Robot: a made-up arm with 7 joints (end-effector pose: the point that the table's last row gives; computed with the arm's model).
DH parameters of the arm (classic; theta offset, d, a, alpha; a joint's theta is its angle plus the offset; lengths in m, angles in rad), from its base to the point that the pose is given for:
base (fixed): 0 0.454 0.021 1.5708
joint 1: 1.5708 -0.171 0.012 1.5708
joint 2: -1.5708 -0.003 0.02 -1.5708
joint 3: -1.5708 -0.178 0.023 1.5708
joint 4: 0 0.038 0.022 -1.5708
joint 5: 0 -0.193 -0.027 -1.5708
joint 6: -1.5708 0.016 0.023 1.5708
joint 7: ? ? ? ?
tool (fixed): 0.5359 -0.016 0 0
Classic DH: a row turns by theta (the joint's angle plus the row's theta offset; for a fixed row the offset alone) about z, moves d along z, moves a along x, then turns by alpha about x.
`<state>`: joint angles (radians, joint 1 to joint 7).
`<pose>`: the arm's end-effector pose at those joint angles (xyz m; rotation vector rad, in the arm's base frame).
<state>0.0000 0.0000 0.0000 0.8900 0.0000 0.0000 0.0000</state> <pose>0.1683 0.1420 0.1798 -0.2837 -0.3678 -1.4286</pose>
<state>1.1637 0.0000 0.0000 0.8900 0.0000 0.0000 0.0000</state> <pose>0.3311 0.1420 0.4807 0.5973 -1.2984 -1.4705</pose>
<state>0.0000 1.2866 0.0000 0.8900 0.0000 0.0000 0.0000</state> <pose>0.1683 0.4375 0.3579 0.7581 0.5779 -1.4006</pose>
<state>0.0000 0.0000 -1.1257 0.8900 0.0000 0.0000 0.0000</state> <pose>0.0384 0.0343 0.1798 -0.5335 -0.1952 -2.5279</pose>
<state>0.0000 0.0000 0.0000 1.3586 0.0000 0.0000 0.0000</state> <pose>0.2034 0.1420 0.2490 0.0570 -0.7481 -1.4890</pose>
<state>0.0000 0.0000 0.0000 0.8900 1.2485 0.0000 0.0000</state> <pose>0.1860 0.1249 0.2017 -0.8126 -1.0350 -0.3939</pose>
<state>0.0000 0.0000 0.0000 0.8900 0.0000 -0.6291 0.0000</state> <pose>0.1619 0.1420 0.1650 0.1782 -0.8770 -1.4966</pose>
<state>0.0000 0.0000 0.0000 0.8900 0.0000 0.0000 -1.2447</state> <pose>0.1898 0.1575 0.1624 0.4889 0.0899 -0.5264</pose>
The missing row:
joint 7: -1.0014 -0.0116 0.0244 -2.2909
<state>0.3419 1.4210 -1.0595 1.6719 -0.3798 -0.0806 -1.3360</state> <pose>0.1639 0.3000 0.3032 1.9547 -0.2689 -1.6583</pose>
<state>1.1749 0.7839 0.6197 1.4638 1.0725 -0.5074 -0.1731</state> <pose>0.1589 0.3516 0.6147 1.3977 -2.5516 0.0758</pose>
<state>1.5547 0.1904 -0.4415 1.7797 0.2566 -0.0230 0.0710</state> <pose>0.1740 0.0916 0.5920 -1.6250 1.9386 1.6930</pose>
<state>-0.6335 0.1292 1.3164 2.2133 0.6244 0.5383 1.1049</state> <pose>0.0468 0.3208 0.3825 0.0312 -0.8690 -1.6446</pose>
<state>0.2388 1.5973 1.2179 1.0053 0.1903 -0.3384 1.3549</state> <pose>0.0570 0.4421 0.6206 1.3785 0.0640 -1.8573</pose>
